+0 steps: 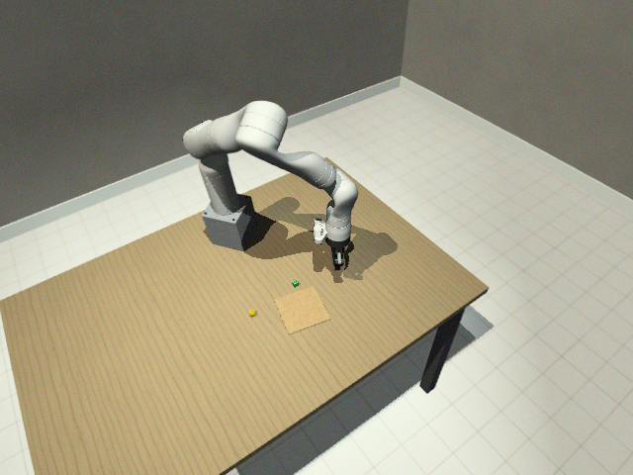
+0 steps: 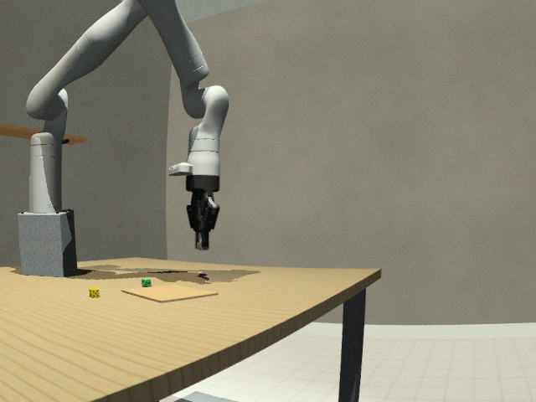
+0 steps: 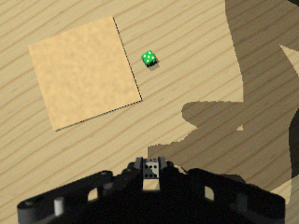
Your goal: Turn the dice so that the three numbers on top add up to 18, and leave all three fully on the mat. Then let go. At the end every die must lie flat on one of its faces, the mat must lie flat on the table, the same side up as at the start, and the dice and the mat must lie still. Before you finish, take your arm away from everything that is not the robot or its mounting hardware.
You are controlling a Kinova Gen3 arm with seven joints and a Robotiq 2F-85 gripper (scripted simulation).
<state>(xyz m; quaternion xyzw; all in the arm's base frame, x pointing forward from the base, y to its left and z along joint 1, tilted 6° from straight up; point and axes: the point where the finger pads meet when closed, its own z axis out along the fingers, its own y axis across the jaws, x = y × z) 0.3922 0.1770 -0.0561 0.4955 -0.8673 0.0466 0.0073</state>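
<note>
The tan mat is 15 cm to the right of my hand, 10 cm below it and 2 cm ahead of it. The rest, counted from my hand: yellow die 29 cm to the right, 9 cm below, 5 cm behind; white die 1 cm below; green die 12 cm to the right, 9 cm below, 7 cm behind.
</note>
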